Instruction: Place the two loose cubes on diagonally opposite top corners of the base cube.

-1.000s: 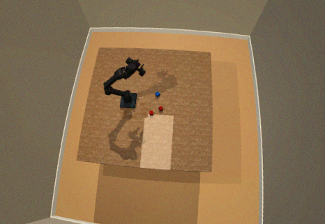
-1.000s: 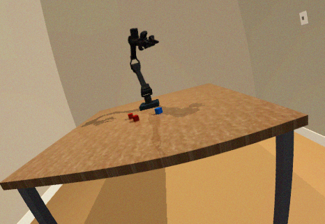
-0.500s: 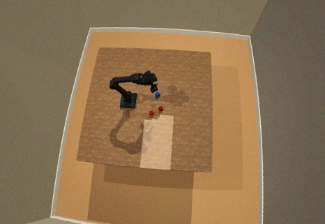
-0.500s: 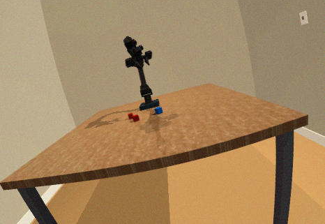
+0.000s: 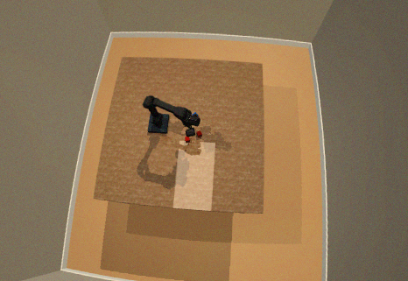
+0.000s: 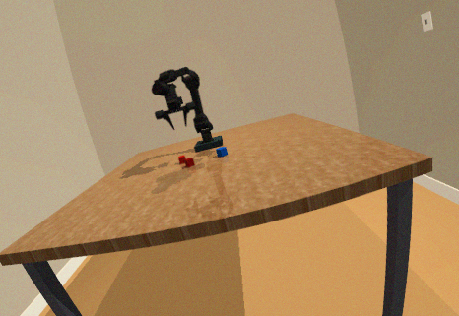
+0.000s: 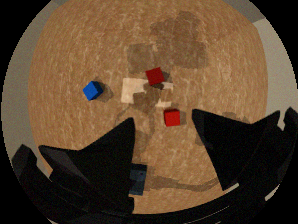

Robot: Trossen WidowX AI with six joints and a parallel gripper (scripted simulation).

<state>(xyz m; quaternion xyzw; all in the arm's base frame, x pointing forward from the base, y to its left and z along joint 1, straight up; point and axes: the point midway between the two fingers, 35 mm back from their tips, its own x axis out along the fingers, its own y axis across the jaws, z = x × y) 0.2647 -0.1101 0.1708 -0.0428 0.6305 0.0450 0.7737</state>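
The blue cube lies 16 cm to the left of my gripper tip, 15 cm below it and 3 cm ahead of it. Round my gripper tip: red cube (15 cm below, 5 cm ahead).
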